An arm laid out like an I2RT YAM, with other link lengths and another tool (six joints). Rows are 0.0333 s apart.
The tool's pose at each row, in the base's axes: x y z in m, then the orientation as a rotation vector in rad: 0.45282 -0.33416 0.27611 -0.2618 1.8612 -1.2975; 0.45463 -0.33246 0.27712 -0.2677 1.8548 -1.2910; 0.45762 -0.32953 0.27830 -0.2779 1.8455 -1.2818; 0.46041 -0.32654 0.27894 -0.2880 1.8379 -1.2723; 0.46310 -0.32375 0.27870 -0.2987 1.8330 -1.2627; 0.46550 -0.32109 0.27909 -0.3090 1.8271 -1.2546; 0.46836 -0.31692 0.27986 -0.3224 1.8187 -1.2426; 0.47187 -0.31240 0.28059 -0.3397 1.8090 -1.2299; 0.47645 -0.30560 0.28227 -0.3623 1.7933 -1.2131; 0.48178 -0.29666 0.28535 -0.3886 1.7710 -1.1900; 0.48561 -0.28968 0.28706 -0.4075 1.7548 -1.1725
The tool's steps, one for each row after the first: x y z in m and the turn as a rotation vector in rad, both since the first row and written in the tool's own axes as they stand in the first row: -0.00265 0.00039 0.00003 -0.0025 -0.0096 0.0013; -0.00685 0.00151 0.00007 -0.0067 -0.0239 0.0019; -0.01069 0.00306 -0.00002 -0.0118 -0.0371 0.0023; -0.01390 0.00525 0.00006 -0.0184 -0.0483 0.0017; -0.01717 0.00676 -0.00005 -0.0237 -0.0596 0.0008; -0.02181 0.00874 -0.00091 -0.0310 -0.0754 0.0004; -0.02704 0.01109 -0.00152 -0.0395 -0.0937 -0.0019; -0.03476 0.01394 -0.00303 -0.0495 -0.1201 -0.0043; -0.04492 0.01676 -0.00561 -0.0613 -0.1553 -0.0046; -0.05229 0.01945 -0.00778 -0.0704 -0.1809 -0.0046
